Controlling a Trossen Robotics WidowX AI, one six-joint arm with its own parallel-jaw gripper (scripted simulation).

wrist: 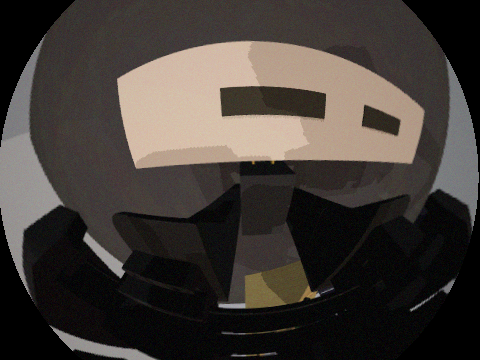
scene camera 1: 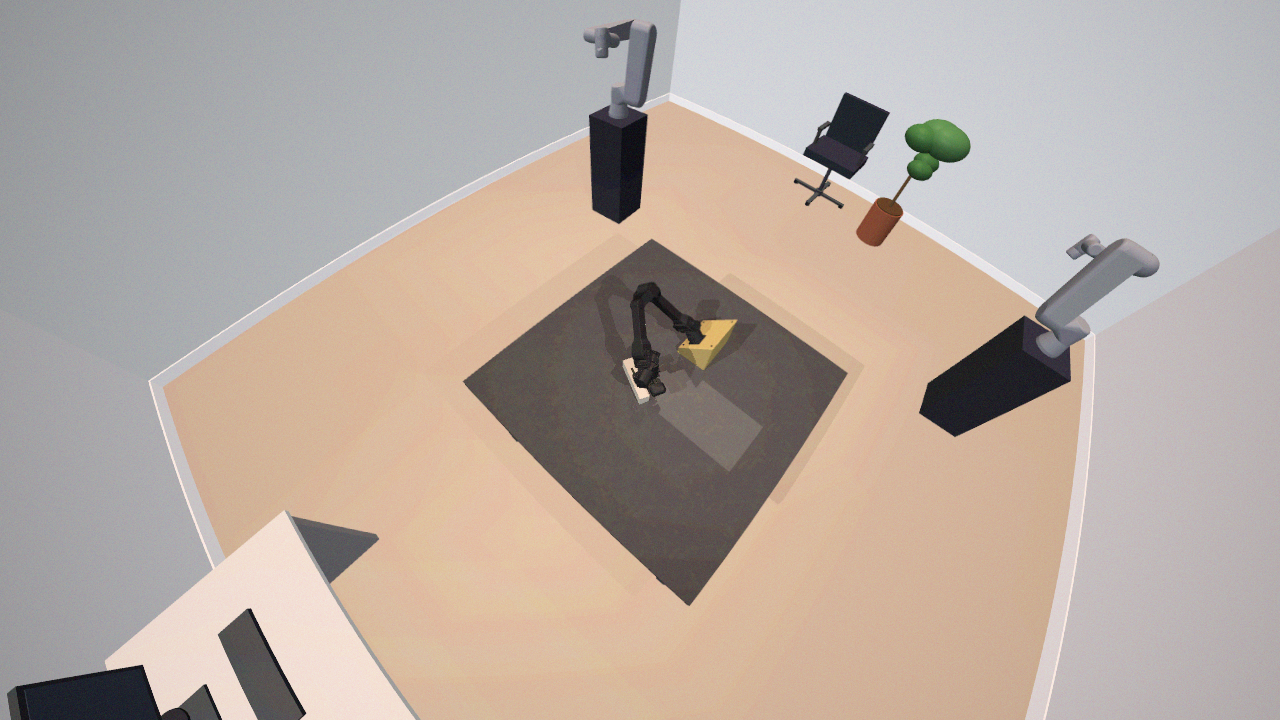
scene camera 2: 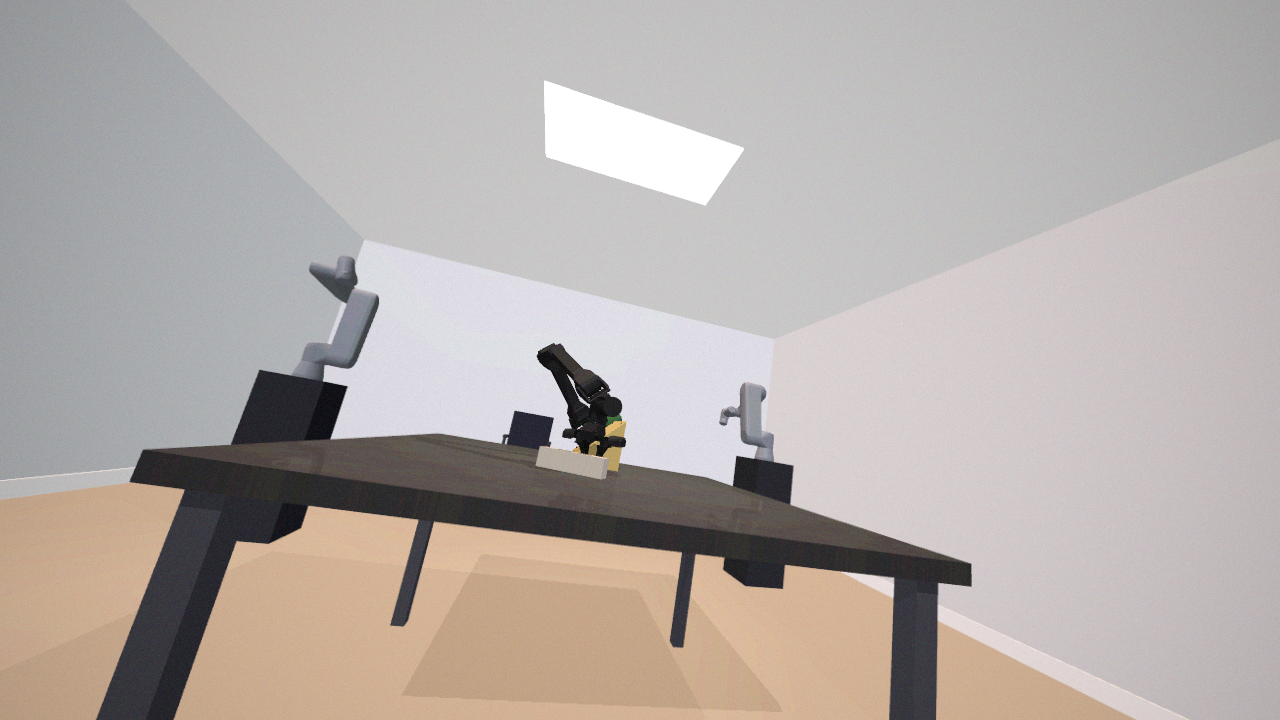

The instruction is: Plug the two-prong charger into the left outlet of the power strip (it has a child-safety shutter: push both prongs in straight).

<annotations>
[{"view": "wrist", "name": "my gripper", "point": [259, 188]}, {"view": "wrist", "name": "dark charger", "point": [266, 187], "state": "held by my gripper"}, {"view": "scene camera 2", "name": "my gripper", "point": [589, 466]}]
</annotations>
